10 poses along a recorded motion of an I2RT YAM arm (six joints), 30 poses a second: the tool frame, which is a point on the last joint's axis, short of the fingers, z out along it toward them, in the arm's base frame.
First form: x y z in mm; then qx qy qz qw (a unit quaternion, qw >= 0).
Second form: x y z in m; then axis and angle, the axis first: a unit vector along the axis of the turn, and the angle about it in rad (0 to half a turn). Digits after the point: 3 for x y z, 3 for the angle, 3 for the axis.
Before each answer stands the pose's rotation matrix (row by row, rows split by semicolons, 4 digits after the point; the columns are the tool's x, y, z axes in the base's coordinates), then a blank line. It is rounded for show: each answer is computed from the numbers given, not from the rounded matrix.
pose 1, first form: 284, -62, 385, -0.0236, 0.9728, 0.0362, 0.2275
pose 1, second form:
-0.8954 -0.0624 0.4409; -0.0294 0.9963 0.0812; -0.4443 0.0597 -0.8939

0.284, -0.062, 0.385, -0.024, 0.999, 0.037, 2.683
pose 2, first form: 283, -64, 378, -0.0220, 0.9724, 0.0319, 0.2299
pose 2, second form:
-0.8933 -0.0575 0.4457; -0.0281 0.9970 0.0722; -0.4486 0.0519 -0.8922

0.283, -0.064, 0.378, -0.023, 0.999, 0.033, 2.678
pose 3, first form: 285, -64, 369, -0.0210, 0.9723, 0.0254, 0.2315
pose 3, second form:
-0.8919 -0.0526 0.4491; -0.0291 0.9978 0.0591; -0.4512 0.0397 -0.8915

0.285, -0.064, 0.369, -0.022, 0.999, 0.026, 2.674
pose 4, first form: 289, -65, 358, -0.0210, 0.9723, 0.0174, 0.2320
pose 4, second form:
-0.8915 -0.0489 0.4504; -0.0328 0.9985 0.0436; -0.4519 0.0241 -0.8917

0.289, -0.065, 0.358, -0.022, 1.000, 0.018, 2.673
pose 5, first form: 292, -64, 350, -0.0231, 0.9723, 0.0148, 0.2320
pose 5, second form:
-0.8913 -0.0518 0.4505; -0.0381 0.9985 0.0395; -0.4519 0.0181 -0.8919

0.292, -0.064, 0.350, -0.024, 1.000, 0.015, 2.673
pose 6, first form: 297, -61, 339, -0.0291, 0.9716, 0.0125, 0.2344
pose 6, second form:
-0.8884 -0.0624 0.4548; -0.0507 0.9980 0.0379; -0.4562 0.0106 -0.8898

0.297, -0.061, 0.339, -0.030, 0.999, 0.013, 2.668
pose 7, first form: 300, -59, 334, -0.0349, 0.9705, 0.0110, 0.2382
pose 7, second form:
-0.8841 -0.0730 0.4616; -0.0625 0.9973 0.0380; -0.4631 0.0047 -0.8863

0.300, -0.059, 0.334, -0.036, 0.999, 0.011, 2.661
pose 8, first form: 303, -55, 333, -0.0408, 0.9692, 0.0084, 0.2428
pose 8, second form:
-0.8788 -0.0832 0.4699; -0.0750 0.9965 0.0361; -0.4713 -0.0035 -0.8820

0.303, -0.055, 0.333, -0.042, 0.999, 0.009, 2.651
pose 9, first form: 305, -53, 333, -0.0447, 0.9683, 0.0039, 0.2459
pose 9, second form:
-0.8751 -0.0885 0.4758; -0.0846 0.9960 0.0295; -0.4765 -0.0144 -0.8790

0.305, -0.053, 0.333, -0.046, 0.999, 0.004, 2.645
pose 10, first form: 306, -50, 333, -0.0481, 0.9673, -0.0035, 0.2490
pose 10, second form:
-0.8714 -0.0913 0.4821; -0.0948 0.9953 0.0172; -0.4814 -0.0307 -0.8760

0.306, -0.050, 0.333, -0.050, 0.999, -0.004, 2.638
